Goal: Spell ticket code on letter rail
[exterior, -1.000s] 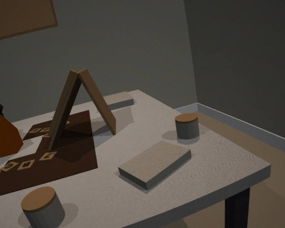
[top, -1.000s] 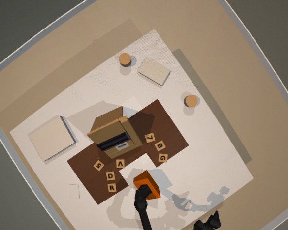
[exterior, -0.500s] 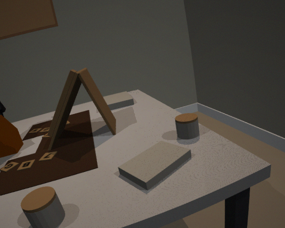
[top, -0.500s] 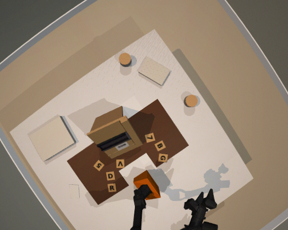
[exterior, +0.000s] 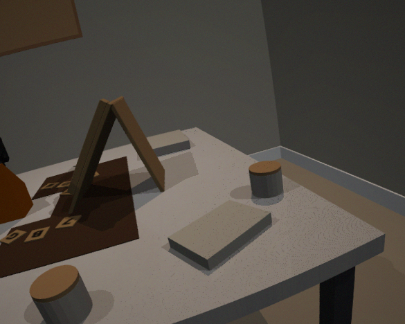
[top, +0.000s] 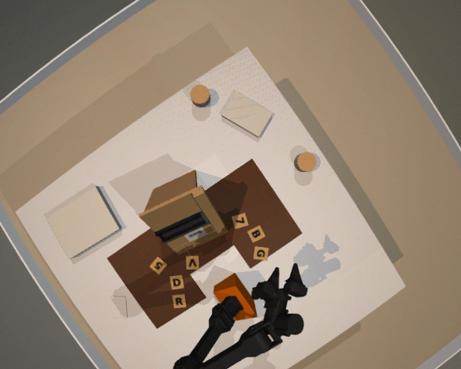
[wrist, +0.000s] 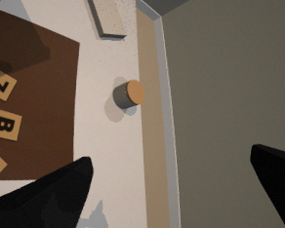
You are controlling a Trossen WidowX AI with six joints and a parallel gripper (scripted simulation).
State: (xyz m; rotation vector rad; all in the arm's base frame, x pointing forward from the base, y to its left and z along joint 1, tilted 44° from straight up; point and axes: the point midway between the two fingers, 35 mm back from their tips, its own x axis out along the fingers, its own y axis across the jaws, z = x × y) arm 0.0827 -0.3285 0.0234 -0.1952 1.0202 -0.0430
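Now: the white ticket 290 mm below my gripper tip, 240 mm to the left of it and 220 mm ahead of it. The rest, counted from my gripper tip: brown mat: 370 mm below, 250 mm to the left, 110 mm ahead; then pale card: 730 mm to the left, 370 mm below, 110 mm ahead; then flat slab: 520 mm ahead, 360 mm below, 200 mm to the right.
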